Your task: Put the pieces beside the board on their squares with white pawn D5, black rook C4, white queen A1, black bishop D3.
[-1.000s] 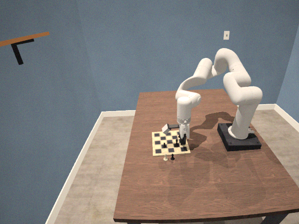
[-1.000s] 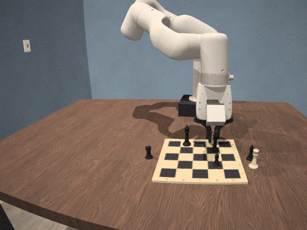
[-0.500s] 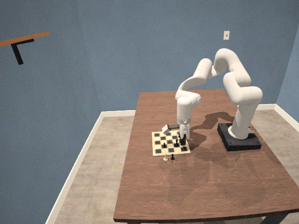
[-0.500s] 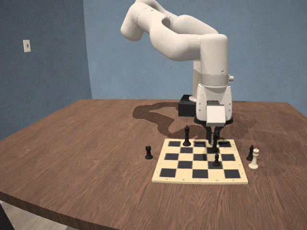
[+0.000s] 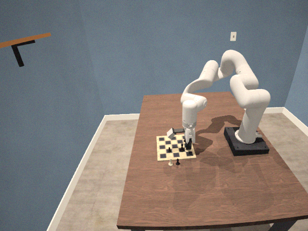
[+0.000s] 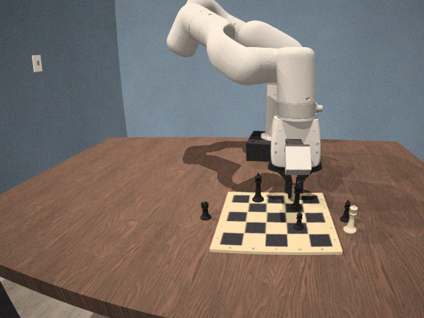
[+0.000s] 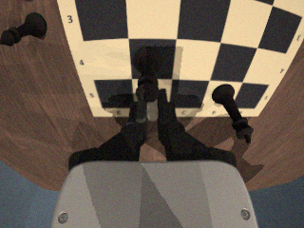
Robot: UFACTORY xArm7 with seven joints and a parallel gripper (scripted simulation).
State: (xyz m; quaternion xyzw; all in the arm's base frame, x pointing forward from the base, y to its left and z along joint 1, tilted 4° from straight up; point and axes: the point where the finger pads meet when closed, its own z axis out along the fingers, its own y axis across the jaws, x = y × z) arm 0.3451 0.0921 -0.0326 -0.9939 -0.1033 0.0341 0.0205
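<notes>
My hand is 10 mm above the white pawn. Also, from my hand: white queen: 90 mm ahead, 120 mm to the left, 10 mm below; black pawn: 110 mm ahead, 30 mm to the left, 20 mm below; chessboard: 80 mm ahead, 20 mm to the right, 30 mm below.
</notes>
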